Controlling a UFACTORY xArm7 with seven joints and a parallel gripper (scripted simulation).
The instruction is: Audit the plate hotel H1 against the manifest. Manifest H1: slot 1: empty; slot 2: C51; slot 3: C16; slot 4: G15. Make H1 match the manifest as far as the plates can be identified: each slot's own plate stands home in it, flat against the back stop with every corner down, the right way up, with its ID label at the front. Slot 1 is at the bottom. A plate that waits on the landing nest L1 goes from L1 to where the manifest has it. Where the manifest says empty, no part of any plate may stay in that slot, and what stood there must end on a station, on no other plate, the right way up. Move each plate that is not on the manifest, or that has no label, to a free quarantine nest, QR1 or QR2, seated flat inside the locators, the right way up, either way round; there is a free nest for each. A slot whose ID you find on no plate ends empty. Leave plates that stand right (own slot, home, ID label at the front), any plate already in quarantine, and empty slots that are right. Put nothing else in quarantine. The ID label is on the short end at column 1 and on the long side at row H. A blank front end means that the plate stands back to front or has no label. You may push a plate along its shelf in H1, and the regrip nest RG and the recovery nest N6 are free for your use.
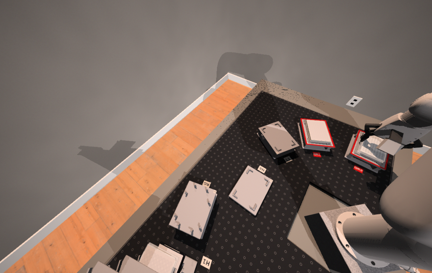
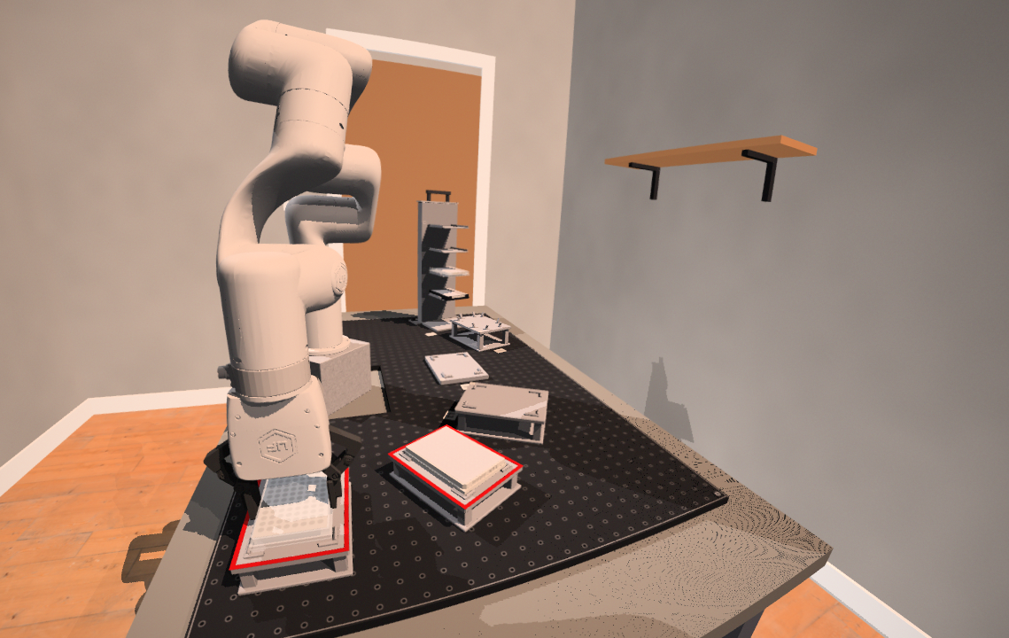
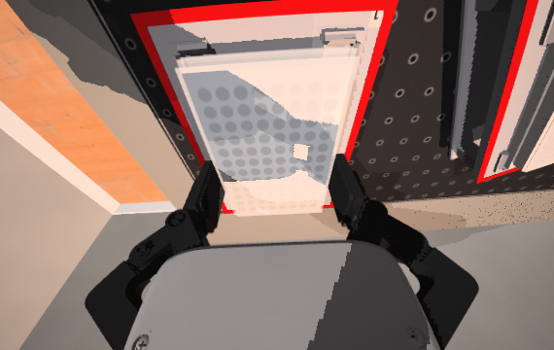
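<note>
Now: the quarantine nest QR2 30 mm below my hand and 10 mm to the left of it. Also, from my hand: quarantine nest QR1: 210 mm ahead, 50 mm to the left, 30 mm below; then landing nest L1: 350 mm ahead, 190 mm to the left, 20 mm below; then white well plate: 210 mm ahead, 50 mm to the left, 10 mm below.
</note>
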